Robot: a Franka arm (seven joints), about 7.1 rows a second.
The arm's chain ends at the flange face. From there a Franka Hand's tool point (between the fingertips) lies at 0.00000 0.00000 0.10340 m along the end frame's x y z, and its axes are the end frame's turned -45 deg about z.
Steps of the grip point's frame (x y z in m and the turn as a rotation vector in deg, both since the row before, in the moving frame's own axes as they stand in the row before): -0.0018 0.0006 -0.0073 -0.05 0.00 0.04; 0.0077 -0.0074 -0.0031 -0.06 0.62 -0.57; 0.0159 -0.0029 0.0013 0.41 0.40 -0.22; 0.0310 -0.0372 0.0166 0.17 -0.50 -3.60
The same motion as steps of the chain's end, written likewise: -0.0009 0.0016 -0.0073 -0.04 0.04 0.04; -0.0007 -0.0100 -0.0031 0.40 0.48 -0.57; 0.0092 -0.0123 0.0013 0.57 -0.01 -0.22; -0.0035 -0.0487 0.0166 -0.23 -0.47 -3.60
